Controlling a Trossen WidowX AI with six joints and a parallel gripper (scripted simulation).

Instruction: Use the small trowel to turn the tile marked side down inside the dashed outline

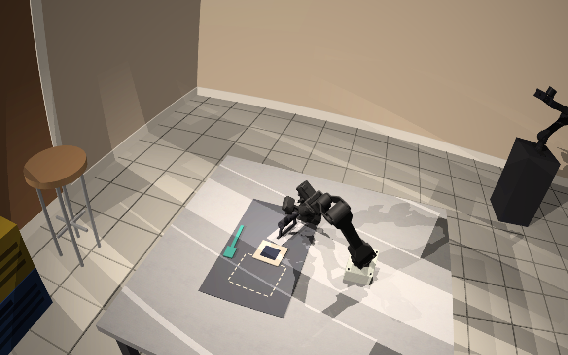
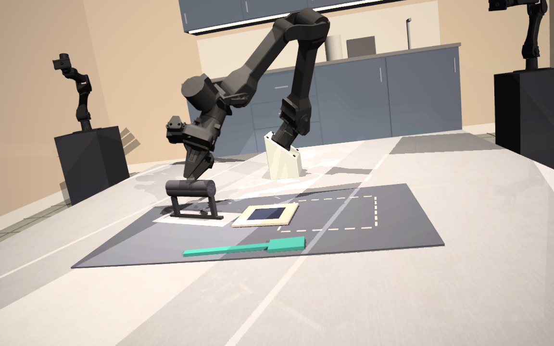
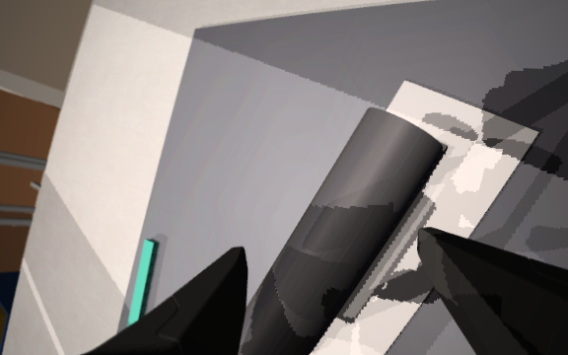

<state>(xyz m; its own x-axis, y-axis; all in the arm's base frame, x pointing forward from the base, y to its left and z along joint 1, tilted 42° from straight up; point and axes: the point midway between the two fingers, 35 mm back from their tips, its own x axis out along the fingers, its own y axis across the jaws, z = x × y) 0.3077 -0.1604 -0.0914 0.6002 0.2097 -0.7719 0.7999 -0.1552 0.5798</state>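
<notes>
The tile lies 170 mm to the left of my gripper tip, 80 mm below it and 50 mm ahead of it. Also, from my gripper tip: teal flat tool 210 mm ahead, 170 mm to the left, 80 mm below; dark mat 160 mm to the left, 100 mm below, 70 mm ahead.
</notes>
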